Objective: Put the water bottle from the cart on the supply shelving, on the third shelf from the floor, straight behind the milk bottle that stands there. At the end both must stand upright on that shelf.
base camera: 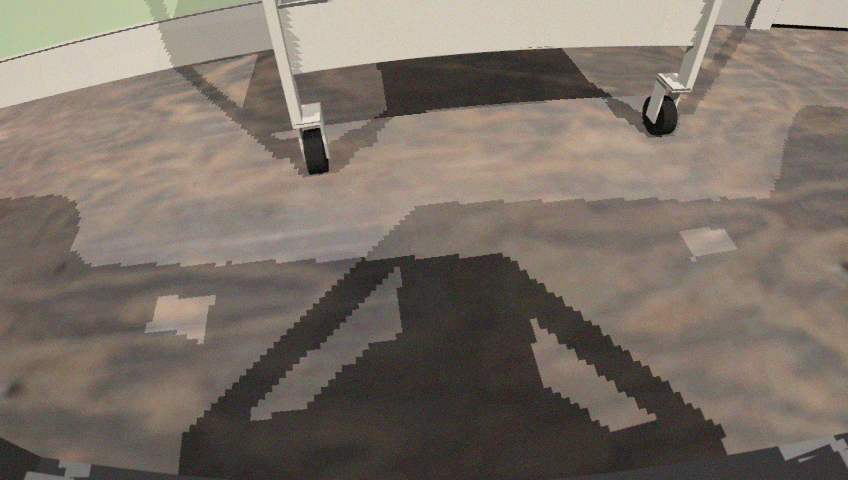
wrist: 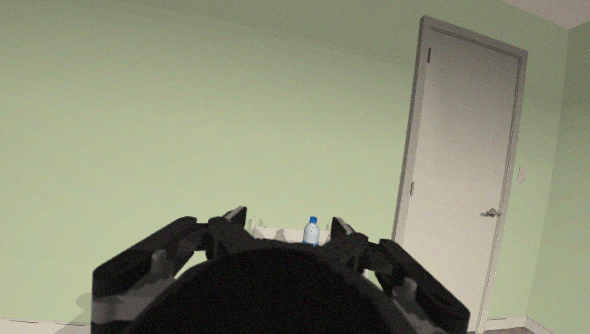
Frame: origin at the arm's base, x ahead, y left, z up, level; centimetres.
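Seen in the pictures: gripper, fingertip midpoint: point(wrist: 288, 221).
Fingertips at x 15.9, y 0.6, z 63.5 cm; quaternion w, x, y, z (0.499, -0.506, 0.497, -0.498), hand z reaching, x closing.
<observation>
A point is followed by its place in that frame.
The water bottle point(wrist: 311, 233) {z 42.9, x 60.5, y -9.0 cm}, pale with a blue cap, stands upright on the cart point(wrist: 277, 234) {z 29.6, x 84.1, y 5.5 cm} point(base camera: 493, 29) {z -24.3, x 52.6, y -5.7 cm}. In the wrist view it shows between the fingertips, right of their middle and beyond them; its lower part is hidden by the gripper body. In the base camera view the cart's lower panel, two legs and two casters show at the top. My gripper point(wrist: 288, 221) {z 63.5, x 15.9, y 0.6 cm} is open, with nothing between its fingers. The supply shelving and the milk bottle do not show in these views.
The cart's front casters point(base camera: 315, 148) {z -35.5, x 49.6, y 12.6 cm} point(base camera: 660, 114) {z -36.1, x 56.1, y -27.8 cm} stand on the floor ahead, left and right. A green wall point(wrist: 200, 125) {z 82.9, x 82.7, y 53.3 cm} rises behind the cart. A closed door point(wrist: 460, 150) {z 91.8, x 101.8, y -107.4 cm} in a grey frame is to the right of the cart.
</observation>
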